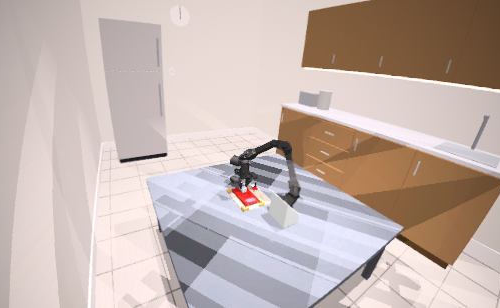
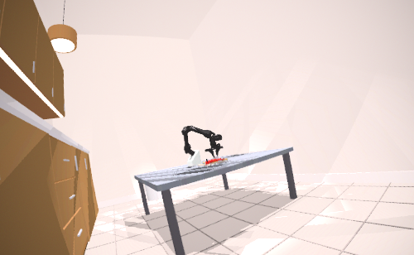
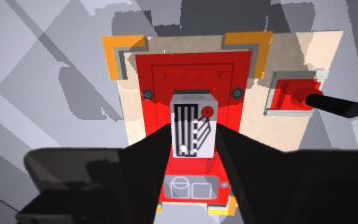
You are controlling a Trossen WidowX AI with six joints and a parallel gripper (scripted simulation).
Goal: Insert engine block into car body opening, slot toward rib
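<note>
The black stem lies 110 mm to the right of my gripper tip and 20 mm below it. The rest, counted from my gripper tip: engine block: 10 mm below.
</note>
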